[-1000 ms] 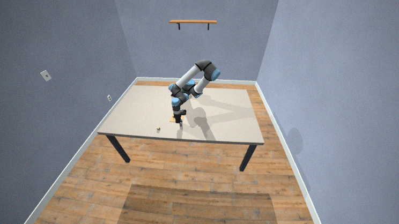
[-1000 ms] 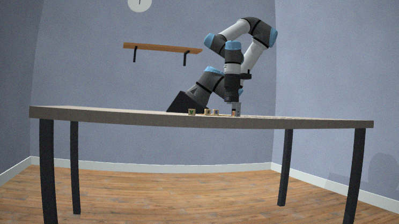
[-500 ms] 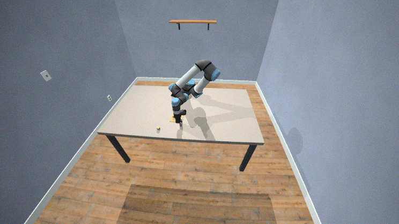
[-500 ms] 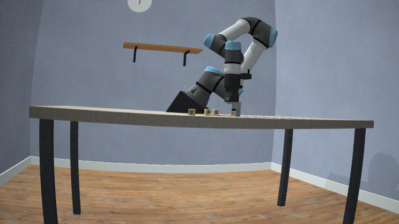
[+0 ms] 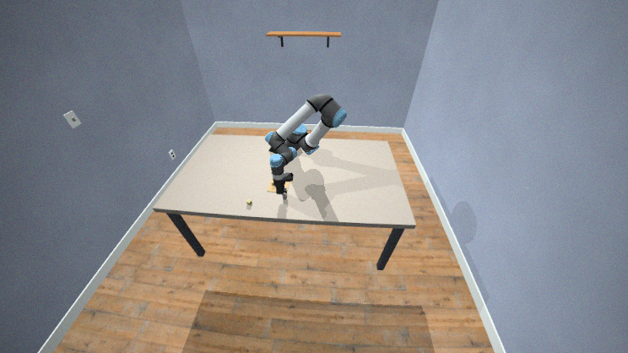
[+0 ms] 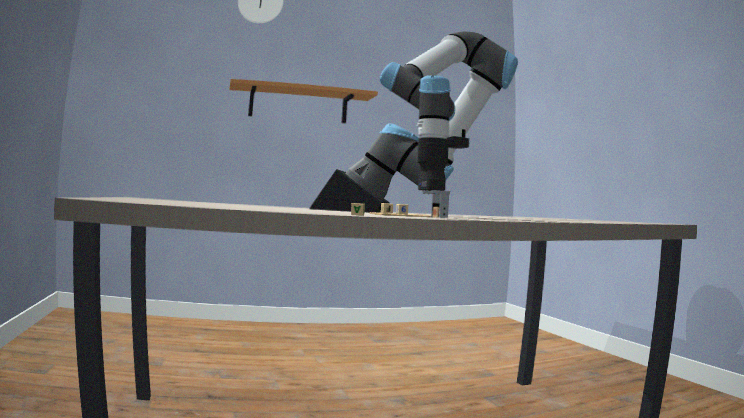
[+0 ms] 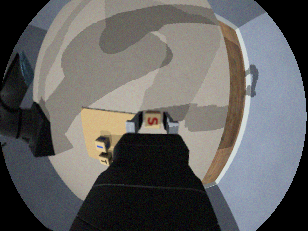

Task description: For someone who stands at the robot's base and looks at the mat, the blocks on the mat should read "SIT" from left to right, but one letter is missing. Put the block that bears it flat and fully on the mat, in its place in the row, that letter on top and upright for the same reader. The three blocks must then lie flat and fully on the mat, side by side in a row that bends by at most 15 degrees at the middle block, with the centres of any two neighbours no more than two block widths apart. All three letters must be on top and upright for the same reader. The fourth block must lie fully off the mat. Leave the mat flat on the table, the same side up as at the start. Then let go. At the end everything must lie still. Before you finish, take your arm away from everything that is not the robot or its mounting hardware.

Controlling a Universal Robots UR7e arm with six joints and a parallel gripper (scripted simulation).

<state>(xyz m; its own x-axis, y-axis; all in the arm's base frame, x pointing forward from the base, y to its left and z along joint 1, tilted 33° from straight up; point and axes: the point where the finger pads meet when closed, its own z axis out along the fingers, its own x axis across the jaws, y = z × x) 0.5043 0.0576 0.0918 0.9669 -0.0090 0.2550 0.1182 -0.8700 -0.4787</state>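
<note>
Now: the orange block 10 mm below my hand. The rest, counted from my hand: mat: 100 mm behind, 70 mm to the right, 20 mm below.
</note>
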